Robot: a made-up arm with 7 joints.
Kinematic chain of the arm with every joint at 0, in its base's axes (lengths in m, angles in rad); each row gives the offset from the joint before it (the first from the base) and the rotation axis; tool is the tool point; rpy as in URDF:
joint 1: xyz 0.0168 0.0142 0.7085 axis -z
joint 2: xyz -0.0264 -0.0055 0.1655 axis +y
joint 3: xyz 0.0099 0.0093 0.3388 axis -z
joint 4: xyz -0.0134 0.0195 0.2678 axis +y
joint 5: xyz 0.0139 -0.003 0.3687 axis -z
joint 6: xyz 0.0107 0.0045 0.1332 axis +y
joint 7: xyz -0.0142 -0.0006 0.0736 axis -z
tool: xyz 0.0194 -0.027 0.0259 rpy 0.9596 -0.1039 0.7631
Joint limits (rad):
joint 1: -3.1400..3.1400
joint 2: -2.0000..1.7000
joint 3: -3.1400..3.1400
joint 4: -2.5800..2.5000
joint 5: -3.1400..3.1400
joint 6: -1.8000..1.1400
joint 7: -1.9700..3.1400
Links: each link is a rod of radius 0.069 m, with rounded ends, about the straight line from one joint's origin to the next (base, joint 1, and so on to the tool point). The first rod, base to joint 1, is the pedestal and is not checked.
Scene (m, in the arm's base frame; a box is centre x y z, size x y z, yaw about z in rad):
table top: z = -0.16
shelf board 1: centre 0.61 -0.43 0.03 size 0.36 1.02 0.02 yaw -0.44
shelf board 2: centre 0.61 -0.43 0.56 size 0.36 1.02 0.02 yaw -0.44
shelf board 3: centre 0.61 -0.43 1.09 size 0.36 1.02 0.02 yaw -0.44
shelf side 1: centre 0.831 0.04 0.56 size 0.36 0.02 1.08 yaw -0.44
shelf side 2: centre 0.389 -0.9 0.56 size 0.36 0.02 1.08 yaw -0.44
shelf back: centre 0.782 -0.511 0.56 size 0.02 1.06 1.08 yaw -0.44
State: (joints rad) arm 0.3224 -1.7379 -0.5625 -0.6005 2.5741 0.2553 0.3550
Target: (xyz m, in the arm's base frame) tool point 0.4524 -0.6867 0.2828
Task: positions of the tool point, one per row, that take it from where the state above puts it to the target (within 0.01 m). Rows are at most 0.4 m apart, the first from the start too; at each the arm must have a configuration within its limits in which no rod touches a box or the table.
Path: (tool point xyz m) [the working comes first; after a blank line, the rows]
Joints at the target: -1.4869 -2.0000 -1.0843 -1.1443 2.5335 0.3214 0.3369
Straight joint move there: touches shelf side 2.

1: -0.9293 -0.1813 0.3023
2: -0.7075 -0.4594 0.2544
3: -0.4131 -0.6169 0.2358
4: -0.1061 -0.6411 0.2460
5: 0.1563 -0.5473 0.2828
6: 0.3036 -0.6368 0.2793
7: 0.4524 -0.6867 0.2828

